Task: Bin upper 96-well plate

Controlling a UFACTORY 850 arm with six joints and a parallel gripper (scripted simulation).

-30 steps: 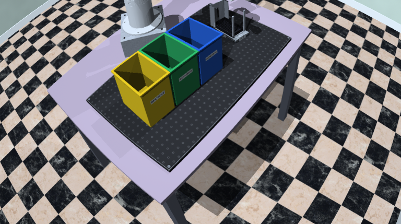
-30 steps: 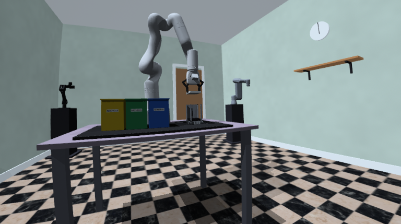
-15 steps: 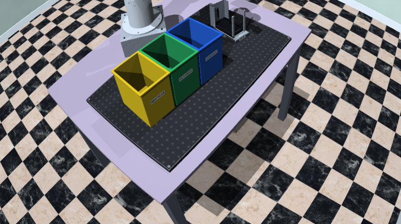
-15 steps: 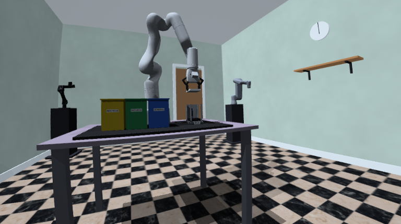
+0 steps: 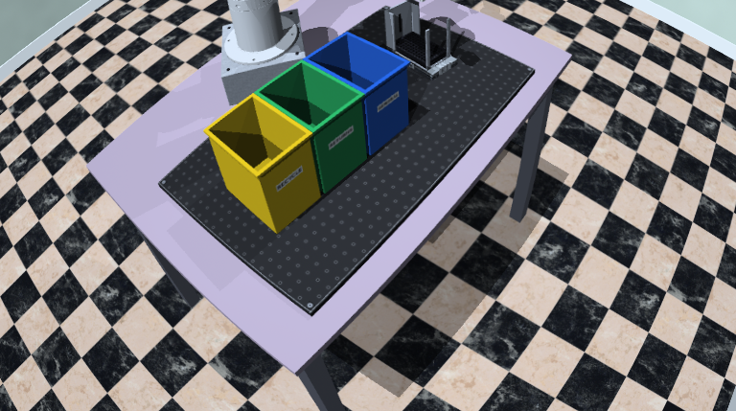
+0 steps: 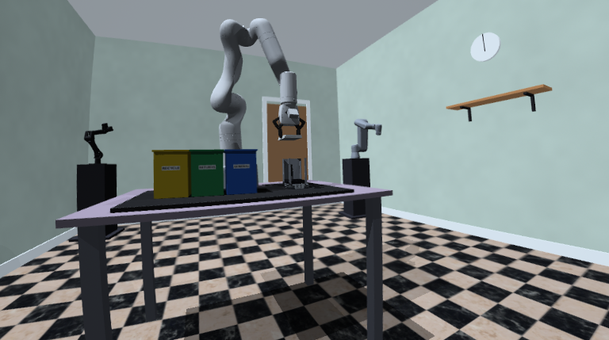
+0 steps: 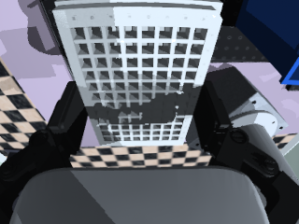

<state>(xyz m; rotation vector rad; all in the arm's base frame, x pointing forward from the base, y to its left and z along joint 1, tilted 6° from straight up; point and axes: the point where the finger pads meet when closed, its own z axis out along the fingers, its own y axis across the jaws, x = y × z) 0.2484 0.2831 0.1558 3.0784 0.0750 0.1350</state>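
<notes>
My hand is 6 cm short of the blue bin, 24 cm to the left of it and 17 cm above it. Also, from my hand: green bin 7 cm ahead, 38 cm to the right, 17 cm below; then white 96-well plate 1 cm below; then dark plate 1 cm behind, 2 cm to the left, 23 cm below.
</notes>
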